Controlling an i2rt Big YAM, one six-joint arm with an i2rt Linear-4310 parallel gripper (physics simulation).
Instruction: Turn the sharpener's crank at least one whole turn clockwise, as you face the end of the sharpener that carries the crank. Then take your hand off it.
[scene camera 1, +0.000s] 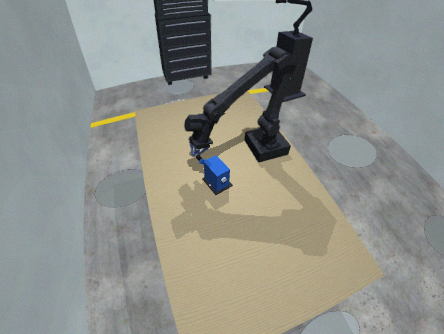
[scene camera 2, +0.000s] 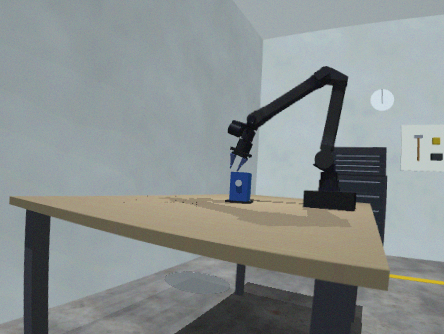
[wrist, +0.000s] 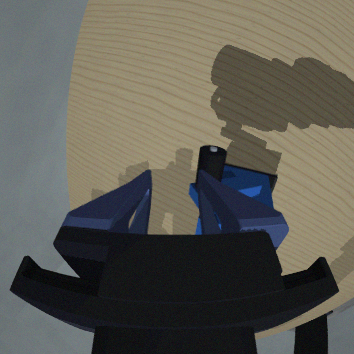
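Pixels of known places: gripper, fingertip midpoint: (scene camera 1: 195, 155) (scene camera 2: 233, 170) (wrist: 174, 176); arm's base, origin of the base link: (scene camera 1: 268, 141) (scene camera 2: 328, 191).
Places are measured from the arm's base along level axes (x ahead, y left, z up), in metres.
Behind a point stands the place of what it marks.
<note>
The blue sharpener (scene camera 1: 215, 173) {x 0.399, y 0.106, z 0.058 m} (scene camera 2: 246, 186) {x 0.332, y 0.116, z 0.000 m} (wrist: 257, 192) {x 0.364, y -0.009, z 0.014 m} stands upright on its dark base on the table. Its black crank handle (scene camera 1: 199, 158) {x 0.421, y -0.023, z 0.049 m} (wrist: 212, 161) {x 0.416, y -0.042, z 0.052 m} sticks out near the top on the end away from the round light spot; in the second scene view the crank is hidden. My gripper (scene camera 1: 195, 154) {x 0.438, y -0.031, z 0.072 m} (scene camera 2: 234, 169) {x 0.438, y -0.031, z 0.072 m} (wrist: 174, 176) {x 0.438, y -0.031, z 0.072 m} is partly open, pointing down at the crank end, with nothing between its fingers. In the wrist view the right fingertip overlaps the lower part of the handle, and the left fingertip is well to its left. Whether the right finger touches the handle cannot be told.
The wooden table (scene camera 1: 240, 295) {x 0.559, y 0.608, z -0.070 m} (scene camera 2: 125, 220) {x 0.383, y 0.807, z -0.070 m} carries the arm's black base (scene camera 1: 267, 145) {x 0.037, y 0.033, z 0.015 m} (scene camera 2: 330, 200) {x -0.006, y 0.074, z -0.035 m}, behind and to one side of the sharpener. A dark drawer cabinet (scene camera 1: 186, 47) (scene camera 2: 362, 165) stands beyond the table. Shadows of the arm fall around the sharpener.
</note>
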